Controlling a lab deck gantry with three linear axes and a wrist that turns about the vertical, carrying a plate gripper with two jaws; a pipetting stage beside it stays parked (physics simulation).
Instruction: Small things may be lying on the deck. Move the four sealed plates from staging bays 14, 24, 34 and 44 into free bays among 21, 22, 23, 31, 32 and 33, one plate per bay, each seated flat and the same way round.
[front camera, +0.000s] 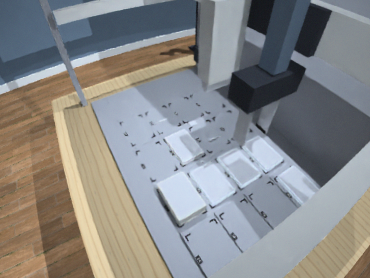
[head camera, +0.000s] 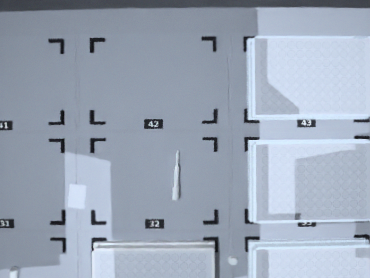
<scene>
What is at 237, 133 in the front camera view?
My gripper.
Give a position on a thick cream block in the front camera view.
At 184, 202
</scene>
